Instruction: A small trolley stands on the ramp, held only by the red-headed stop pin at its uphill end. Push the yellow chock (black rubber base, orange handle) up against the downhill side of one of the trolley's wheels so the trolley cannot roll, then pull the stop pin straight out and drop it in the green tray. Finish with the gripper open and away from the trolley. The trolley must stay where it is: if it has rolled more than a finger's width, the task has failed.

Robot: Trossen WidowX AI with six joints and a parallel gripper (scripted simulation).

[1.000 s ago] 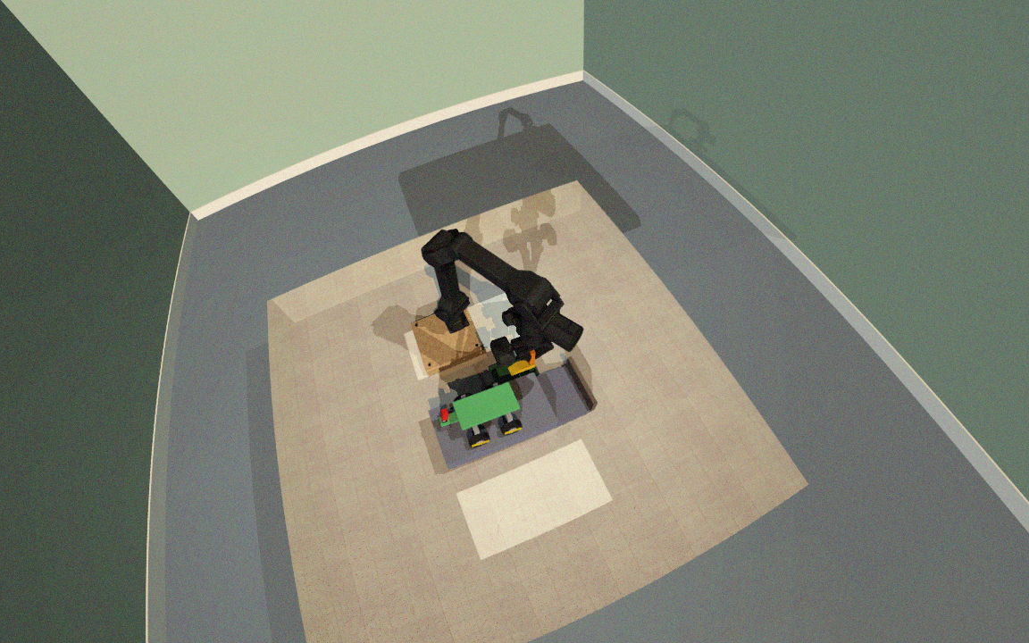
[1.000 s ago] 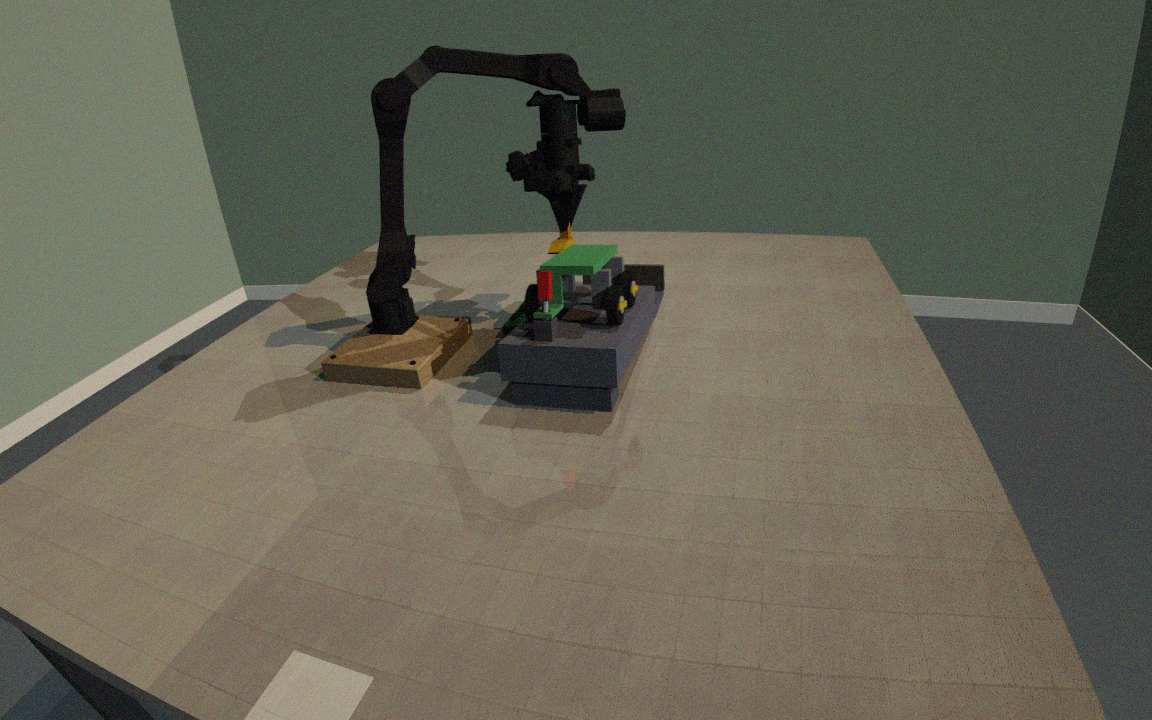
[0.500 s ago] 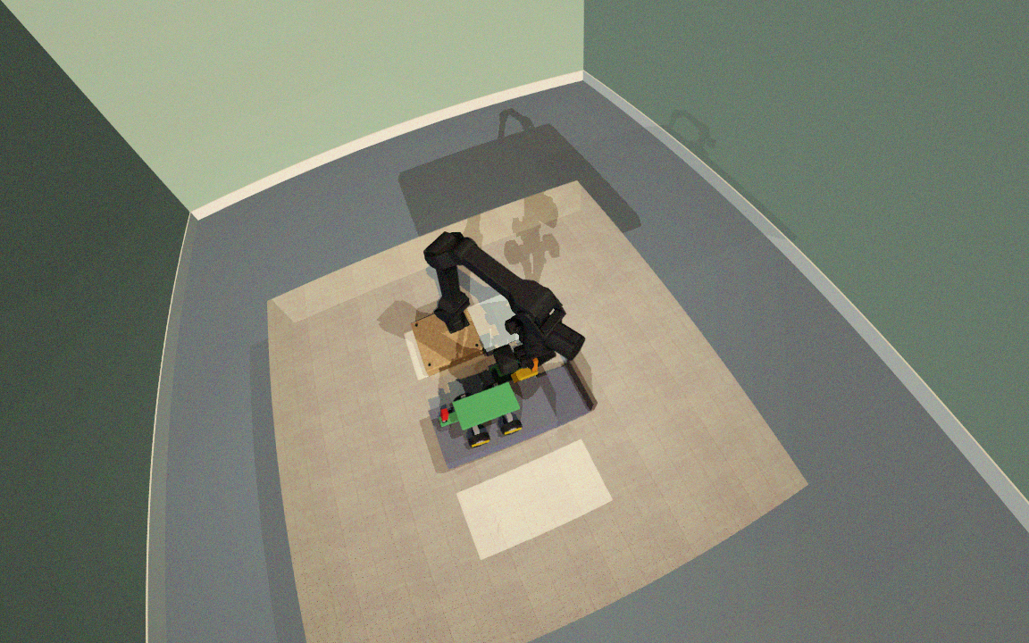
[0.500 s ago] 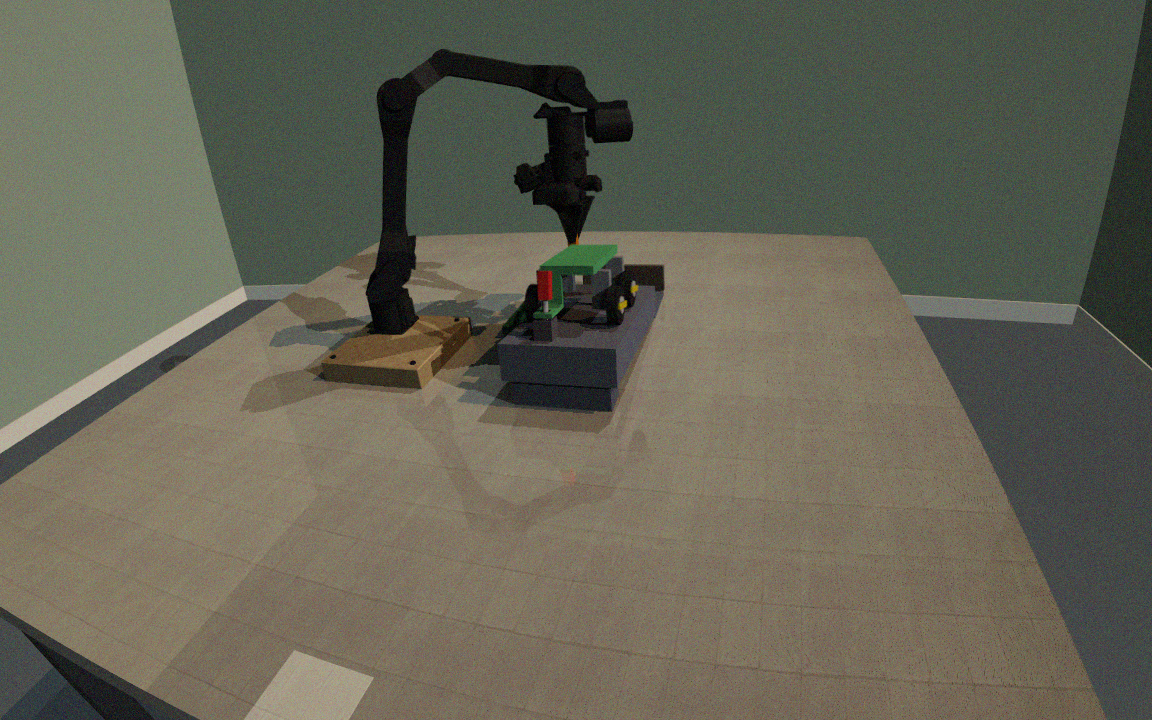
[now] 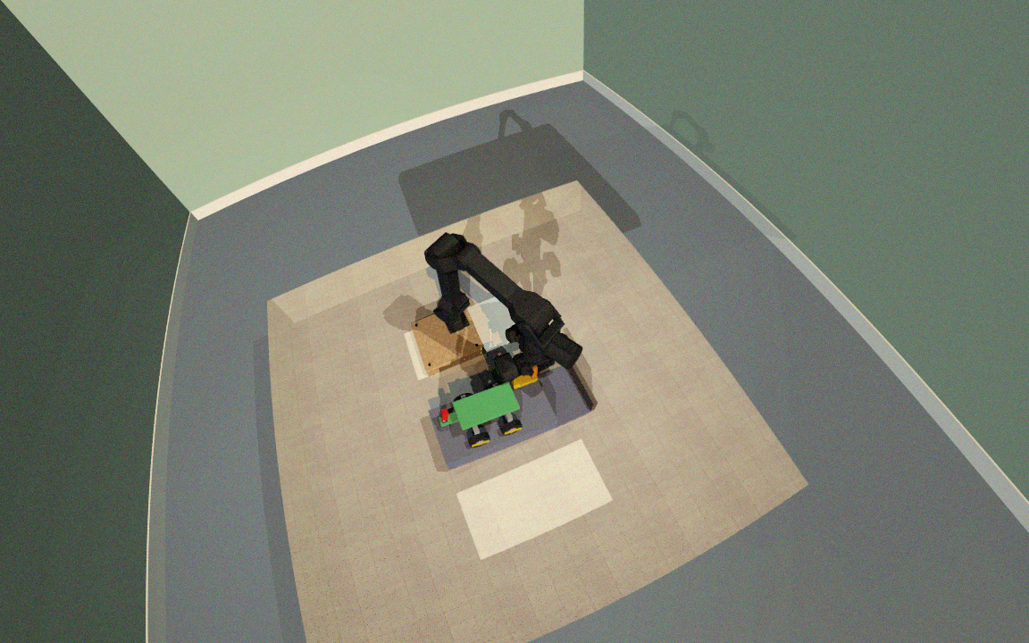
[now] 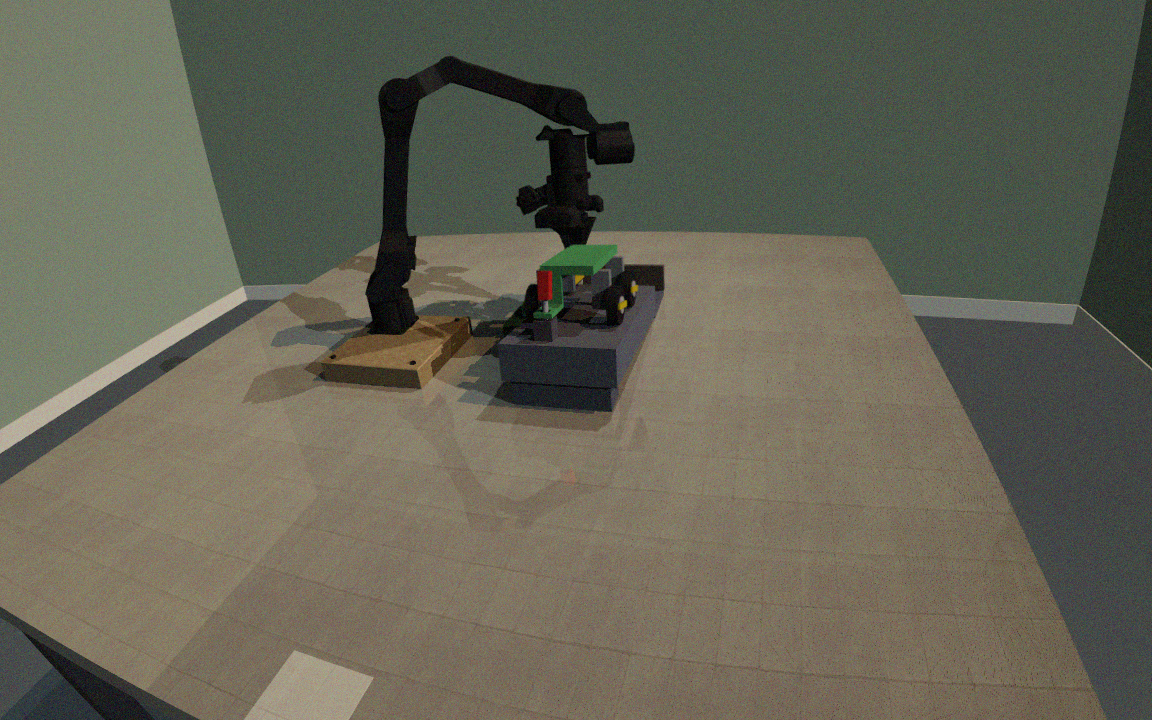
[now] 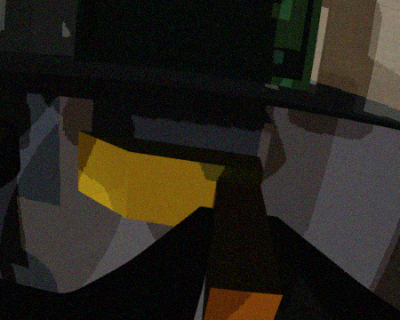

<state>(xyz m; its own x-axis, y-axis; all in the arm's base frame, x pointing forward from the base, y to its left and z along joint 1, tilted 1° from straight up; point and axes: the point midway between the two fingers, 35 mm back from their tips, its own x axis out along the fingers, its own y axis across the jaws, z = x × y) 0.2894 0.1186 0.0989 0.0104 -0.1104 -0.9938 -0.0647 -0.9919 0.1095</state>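
Now: the red-headed stop pin 2 cm ahead of my gripper tip, 25 cm to the right of it and 3 cm above it. The rest, counted from my gripper tip: raised lip 6 cm ahead, 11 cm to the left, 7 cm below; then green tray 7 cm behind, 3 cm to the right, 10 cm below; then yellow chock 2 cm to the right, 1 cm below.
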